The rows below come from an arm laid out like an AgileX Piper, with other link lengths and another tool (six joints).
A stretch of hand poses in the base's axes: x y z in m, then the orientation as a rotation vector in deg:
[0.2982 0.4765 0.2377 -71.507 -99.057 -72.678]
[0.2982 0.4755 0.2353 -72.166 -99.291 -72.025]
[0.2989 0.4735 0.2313 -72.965 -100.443 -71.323]
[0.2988 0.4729 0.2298 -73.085 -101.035 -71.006]
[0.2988 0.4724 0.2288 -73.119 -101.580 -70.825]
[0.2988 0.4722 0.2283 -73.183 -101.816 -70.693]
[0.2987 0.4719 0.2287 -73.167 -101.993 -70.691]
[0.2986 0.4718 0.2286 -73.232 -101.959 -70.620]
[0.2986 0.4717 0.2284 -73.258 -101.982 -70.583]
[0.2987 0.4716 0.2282 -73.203 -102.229 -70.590]
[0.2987 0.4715 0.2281 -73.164 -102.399 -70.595]
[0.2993 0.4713 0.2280 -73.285 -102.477 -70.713]
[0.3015 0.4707 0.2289 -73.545 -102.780 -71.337]
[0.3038 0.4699 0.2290 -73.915 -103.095 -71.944]
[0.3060 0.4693 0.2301 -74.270 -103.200 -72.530]
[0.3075 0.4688 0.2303 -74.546 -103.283 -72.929]
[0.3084 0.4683 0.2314 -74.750 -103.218 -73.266]
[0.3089 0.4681 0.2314 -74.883 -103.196 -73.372]
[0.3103 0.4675 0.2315 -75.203 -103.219 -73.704]
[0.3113 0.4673 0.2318 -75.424 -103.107 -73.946]
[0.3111 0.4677 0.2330 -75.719 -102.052 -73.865]
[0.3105 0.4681 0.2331 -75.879 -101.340 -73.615]
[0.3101 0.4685 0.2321 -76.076 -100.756 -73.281]
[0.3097 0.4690 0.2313 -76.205 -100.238 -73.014]
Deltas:
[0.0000 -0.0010 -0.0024 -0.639 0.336 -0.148]
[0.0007 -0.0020 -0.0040 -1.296 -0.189 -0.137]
[-0.0001 -0.0006 -0.0015 -0.525 -0.153 0.111]
[0.0000 -0.0005 -0.0010 -0.415 -0.219 0.108]
[0.0000 -0.0002 -0.0005 -0.218 -0.057 0.034]
[-0.0001 -0.0003 0.0004 -0.105 -0.109 0.030]
[-0.0001 -0.0001 -0.0001 -0.029 0.071 -0.019]
[0.0000 -0.0001 -0.0002 -0.037 0.011 0.000]
[0.0001 -0.0001 -0.0002 -0.129 -0.161 0.060]
[0.0000 -0.0001 -0.0001 -0.088 -0.111 0.042]
[0.0006 -0.0002 -0.0001 -0.063 -0.114 -0.126]
[0.0022 -0.0006 0.0009 -0.104 -0.562 -0.411]
[0.0023 -0.0008 0.0001 -0.165 -0.550 -0.480]
[0.0022 -0.0006 0.0011 -0.033 -0.410 -0.480]
[0.0015 -0.0005 0.0002 -0.045 -0.284 -0.349]
[0.0009 -0.0005 0.0011 0.059 -0.161 -0.287]
[0.0005 -0.0002 0.0000 -0.009 -0.045 -0.139]
[0.0014 -0.0006 0.0001 -0.048 -0.202 -0.358]
[0.0010 -0.0002 0.0003 0.052 -0.072 -0.264]
[-0.0002 0.0004 0.0012 0.530 0.701 -0.271]
[-0.0006 0.0004 0.0001 0.316 0.595 -0.078]
[-0.0004 0.0004 -0.0010 0.193 0.576 -0.058]
[-0.0004 0.0005 -0.0008 0.198 0.489 -0.033]

